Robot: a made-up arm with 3 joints.
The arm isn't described. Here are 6 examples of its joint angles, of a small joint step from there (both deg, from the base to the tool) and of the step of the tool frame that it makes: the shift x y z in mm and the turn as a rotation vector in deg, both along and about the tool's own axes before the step.
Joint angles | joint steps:
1: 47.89 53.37 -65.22 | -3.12 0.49 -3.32
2: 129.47 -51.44 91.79 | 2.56 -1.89 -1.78
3: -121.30 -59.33 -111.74 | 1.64 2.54 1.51
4: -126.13 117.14 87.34 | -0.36 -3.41 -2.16
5: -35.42 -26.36 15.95 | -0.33 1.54 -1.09
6: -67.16 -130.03 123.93 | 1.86 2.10 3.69
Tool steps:
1: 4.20 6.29 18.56 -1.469 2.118 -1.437
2: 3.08 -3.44 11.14 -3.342 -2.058 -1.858
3: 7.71 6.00 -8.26 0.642 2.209 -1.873
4: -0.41 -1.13 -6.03 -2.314 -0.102 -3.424
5: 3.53 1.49 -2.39 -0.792 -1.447 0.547
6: 0.69 8.87 15.44 4.859 0.054 2.550
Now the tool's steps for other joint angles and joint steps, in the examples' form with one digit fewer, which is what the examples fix.
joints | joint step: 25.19 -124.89 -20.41 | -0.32 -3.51 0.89
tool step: -13.3 1.4 3.2 0.70 3.21 1.44
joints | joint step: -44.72 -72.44 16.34 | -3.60 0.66 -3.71
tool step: -8.9 18.0 -9.9 -2.60 0.22 3.48
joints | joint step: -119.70 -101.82 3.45 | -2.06 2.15 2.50
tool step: 0.3 12.2 2.1 2.12 -1.98 2.19
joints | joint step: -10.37 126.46 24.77 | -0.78 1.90 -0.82
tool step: 6.2 1.6 -4.9 -1.29 -1.99 0.22
